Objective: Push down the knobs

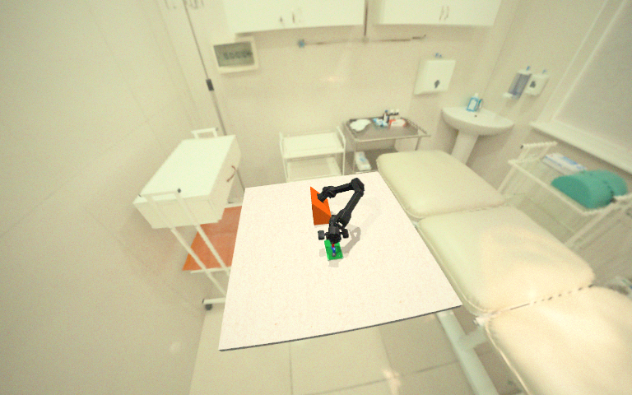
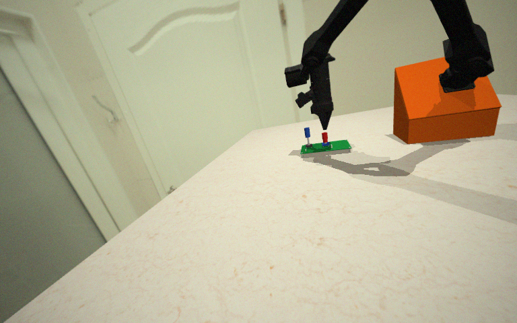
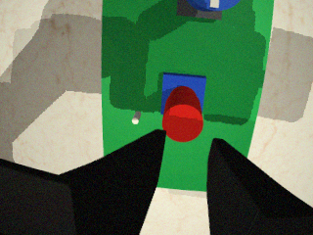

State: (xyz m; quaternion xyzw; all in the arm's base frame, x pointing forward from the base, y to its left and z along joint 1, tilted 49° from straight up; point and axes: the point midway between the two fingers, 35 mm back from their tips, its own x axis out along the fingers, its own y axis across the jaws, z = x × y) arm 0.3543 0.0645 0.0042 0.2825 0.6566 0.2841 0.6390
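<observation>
My gripper tip is 60 mm short of the blue knob. Round my gripper tip: red knob 30 mm below.
</observation>
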